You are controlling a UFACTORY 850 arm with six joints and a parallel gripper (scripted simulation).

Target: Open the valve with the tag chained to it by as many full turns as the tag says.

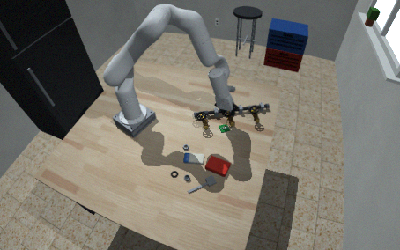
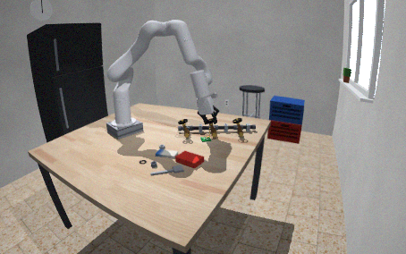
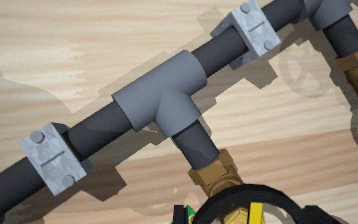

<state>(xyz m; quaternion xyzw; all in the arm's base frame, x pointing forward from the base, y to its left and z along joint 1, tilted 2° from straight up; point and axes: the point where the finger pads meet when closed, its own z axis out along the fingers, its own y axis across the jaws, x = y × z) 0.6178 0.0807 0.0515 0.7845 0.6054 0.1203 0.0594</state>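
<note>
My gripper is now 10 cm above the green tag, 5 cm to the left of it and 3 cm past it. Round my hand: grey scraper (44 cm to the right, 10 cm below, 6 cm behind); then red box (33 cm to the right, 9 cm below, 1 cm behind); then white block (30 cm to the right, 15 cm behind, 10 cm below).
</note>
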